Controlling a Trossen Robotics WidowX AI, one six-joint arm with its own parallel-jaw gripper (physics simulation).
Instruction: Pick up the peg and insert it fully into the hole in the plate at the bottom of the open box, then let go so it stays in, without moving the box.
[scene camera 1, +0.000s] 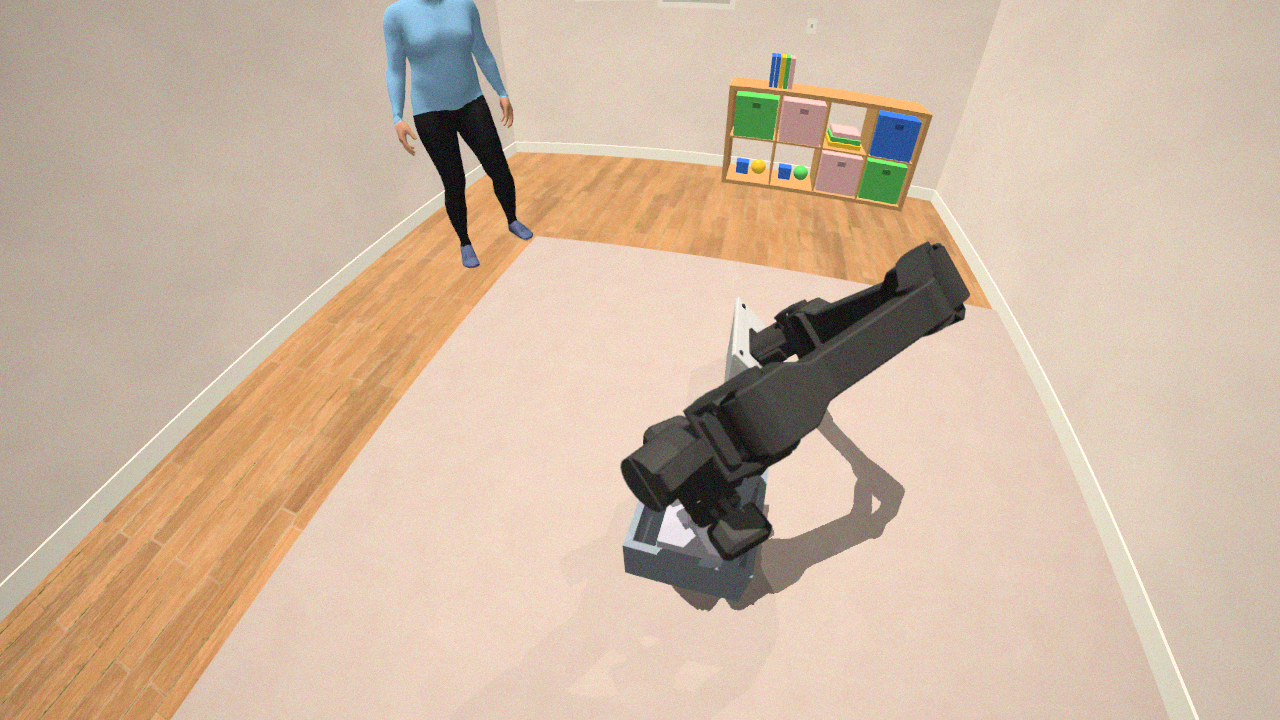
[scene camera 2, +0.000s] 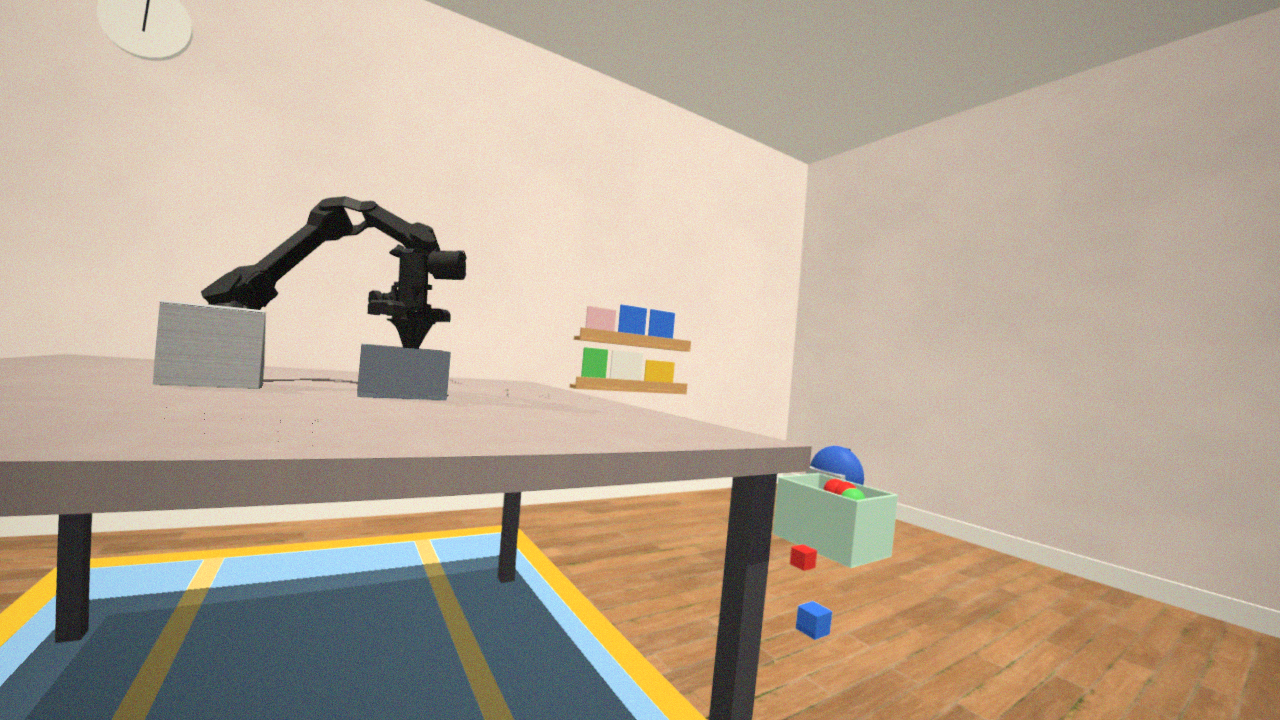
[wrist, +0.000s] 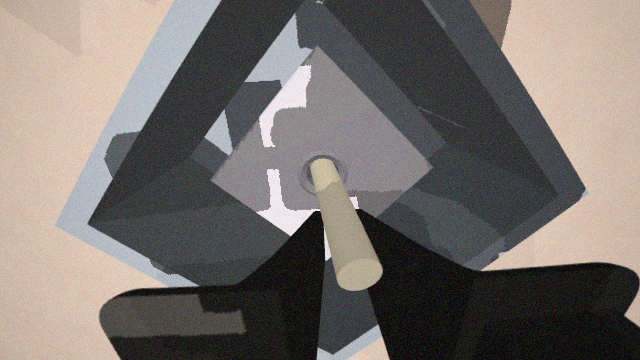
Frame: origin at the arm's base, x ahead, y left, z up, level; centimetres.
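Seen in the pictures: gripper, between the fingertips: (scene camera 1: 694, 516) (wrist: 337, 218); arm's base, origin of its link: (scene camera 1: 760, 351) (scene camera 2: 223, 331).
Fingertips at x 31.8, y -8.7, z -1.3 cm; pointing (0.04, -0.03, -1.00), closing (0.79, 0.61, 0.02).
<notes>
Offsets run from my fingertips to a thing's top centre. "spot": to the spot under its first point.
The open blue-grey box {dy +0.6, dx -1.1, dz +1.2 cm} (scene camera 1: 684, 569) (scene camera 2: 402, 371) (wrist: 150, 85) stands on the table. A square plate {dy +0.6, dx -1.1, dz -2.5 cm} (scene camera 1: 677, 528) (wrist: 370, 135) lies at its bottom, with a ringed round hole {spot: dy -0.1, dx -2.0, dz -2.6 cm} (wrist: 303, 176). My gripper (scene camera 2: 410, 345) (wrist: 337, 218) points down into the box and is shut on the pale beige peg {dy +0.7, dx -0.8, dz +4.2 cm} (wrist: 345, 225). In the wrist view the peg's far end overlaps the hole, with dark hole showing beside it; whether it is inside or just above cannot be told. The peg's near end sticks out between the fingers. The peg is hidden in both scene views.
The box walls rise around the fingertips. The arm's base stands on a grey block (scene camera 2: 210, 344) on the same table (scene camera 2: 402, 479), to the left of the box in scene camera 2. A person (scene camera 1: 438, 71) stands beyond the table, and a cube shelf (scene camera 1: 827, 94) stands at the back wall.
</notes>
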